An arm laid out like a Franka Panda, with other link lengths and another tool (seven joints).
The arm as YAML. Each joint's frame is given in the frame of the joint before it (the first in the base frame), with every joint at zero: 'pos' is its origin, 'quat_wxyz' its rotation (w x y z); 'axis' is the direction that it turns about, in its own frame. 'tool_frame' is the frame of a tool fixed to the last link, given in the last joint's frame.
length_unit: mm
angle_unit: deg
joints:
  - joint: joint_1
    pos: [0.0, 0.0, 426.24]
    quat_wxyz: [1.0, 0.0, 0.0, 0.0]
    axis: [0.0, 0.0, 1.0]
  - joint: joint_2
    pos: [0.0, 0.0, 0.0]
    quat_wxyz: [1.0, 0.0, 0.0, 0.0]
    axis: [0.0, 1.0, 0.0]
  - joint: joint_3
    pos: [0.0, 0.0, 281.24]
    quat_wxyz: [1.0, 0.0, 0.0, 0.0]
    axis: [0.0, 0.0, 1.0]
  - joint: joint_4
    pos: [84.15, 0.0, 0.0]
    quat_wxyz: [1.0, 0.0, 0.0, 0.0]
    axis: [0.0, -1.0, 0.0]
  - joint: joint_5
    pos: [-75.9, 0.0, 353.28]
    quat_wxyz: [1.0, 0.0, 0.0, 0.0]
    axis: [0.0, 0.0, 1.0]
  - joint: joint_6
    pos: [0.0, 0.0, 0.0]
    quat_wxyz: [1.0, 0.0, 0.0, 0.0]
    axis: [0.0, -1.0, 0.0]
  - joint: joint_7
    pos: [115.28, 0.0, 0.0]
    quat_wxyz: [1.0, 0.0, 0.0, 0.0]
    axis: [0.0, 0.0, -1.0]
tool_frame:
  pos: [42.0, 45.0, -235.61]
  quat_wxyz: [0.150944, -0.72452, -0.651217, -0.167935]
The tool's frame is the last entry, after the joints.
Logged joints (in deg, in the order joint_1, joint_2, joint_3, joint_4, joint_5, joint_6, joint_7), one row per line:
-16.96, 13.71, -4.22, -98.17, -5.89, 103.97, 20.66
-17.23, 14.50, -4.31, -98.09, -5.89, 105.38, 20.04
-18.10, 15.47, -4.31, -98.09, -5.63, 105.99, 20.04
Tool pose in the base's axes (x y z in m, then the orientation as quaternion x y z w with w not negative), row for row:
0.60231, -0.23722, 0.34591, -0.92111, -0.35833, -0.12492, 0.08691
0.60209, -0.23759, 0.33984, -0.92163, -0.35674, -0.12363, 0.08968
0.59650, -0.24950, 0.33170, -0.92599, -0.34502, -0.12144, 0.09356
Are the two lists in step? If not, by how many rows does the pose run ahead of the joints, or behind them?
The pose runs 2 rows ahead of the joints: the pose in row i belongs to the joints in row i + 2.
